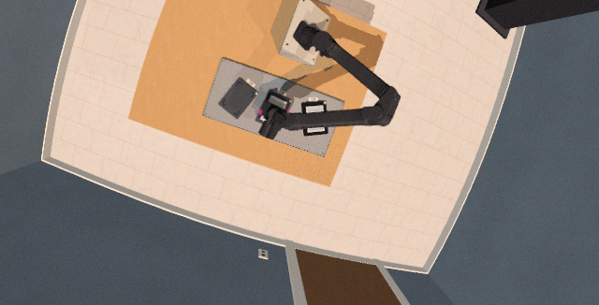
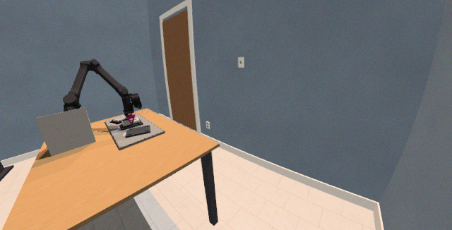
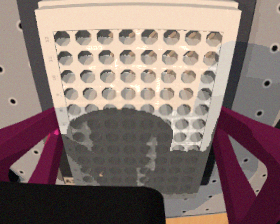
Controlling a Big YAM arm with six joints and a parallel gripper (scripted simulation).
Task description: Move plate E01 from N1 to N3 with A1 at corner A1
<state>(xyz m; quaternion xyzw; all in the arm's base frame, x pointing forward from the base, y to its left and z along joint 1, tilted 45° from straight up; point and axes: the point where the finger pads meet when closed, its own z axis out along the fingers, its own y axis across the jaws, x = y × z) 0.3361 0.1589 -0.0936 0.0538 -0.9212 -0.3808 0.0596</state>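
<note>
My hand is 3 cm above the dark landing nest N3. From my hand the other things lie so: dark plate nest N1: 18 cm to the right, 3 cm below, 2 cm ahead; label N1: 16 cm to the right, 7 cm behind, 3 cm below.
</note>
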